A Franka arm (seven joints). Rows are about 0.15 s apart.
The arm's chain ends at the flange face. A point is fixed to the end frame.
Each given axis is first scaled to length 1.
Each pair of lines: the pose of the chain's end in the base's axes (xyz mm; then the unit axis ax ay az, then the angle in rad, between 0 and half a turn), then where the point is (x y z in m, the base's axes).
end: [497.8, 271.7, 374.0, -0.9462, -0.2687, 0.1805, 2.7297]
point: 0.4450 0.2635 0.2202
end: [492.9, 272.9, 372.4, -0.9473, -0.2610, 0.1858, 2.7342]
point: 0.4383 0.2638 0.2193
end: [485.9, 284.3, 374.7, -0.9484, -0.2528, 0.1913, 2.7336]
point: 0.4292 0.2751 0.2223
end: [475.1, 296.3, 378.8, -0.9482, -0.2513, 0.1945, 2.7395]
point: 0.4176 0.2860 0.2268
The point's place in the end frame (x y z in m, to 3 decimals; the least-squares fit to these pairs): -0.013 0.057 0.152
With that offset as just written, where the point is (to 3 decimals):
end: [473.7, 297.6, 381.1, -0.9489, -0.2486, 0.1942, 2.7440]
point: 0.416 0.287 0.229
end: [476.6, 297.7, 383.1, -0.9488, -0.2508, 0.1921, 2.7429]
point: 0.420 0.287 0.231
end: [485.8, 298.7, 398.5, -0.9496, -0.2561, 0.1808, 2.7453]
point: 0.433 0.289 0.245
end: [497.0, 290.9, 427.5, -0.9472, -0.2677, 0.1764, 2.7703]
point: 0.447 0.277 0.273
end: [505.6, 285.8, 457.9, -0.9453, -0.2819, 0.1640, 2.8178]
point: 0.462 0.265 0.302
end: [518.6, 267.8, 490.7, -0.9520, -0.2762, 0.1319, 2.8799]
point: 0.487 0.241 0.333
